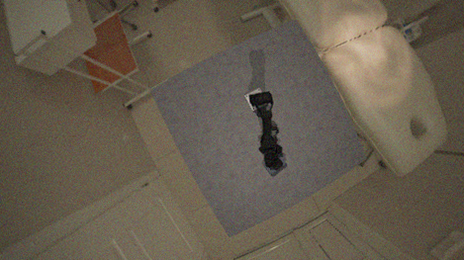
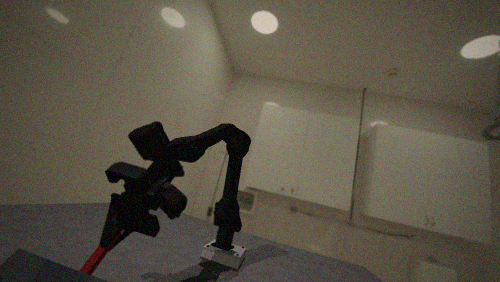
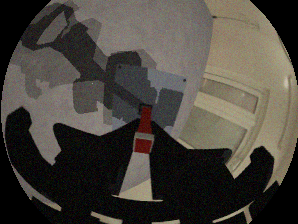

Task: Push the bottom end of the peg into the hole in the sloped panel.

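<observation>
The red peg is 1 cm behind my gripper tip and 1 cm above it. The rest, counted from my gripper tip: grey sloped panel (4 cm ahead, 1 cm to the left, 6 cm below).
</observation>
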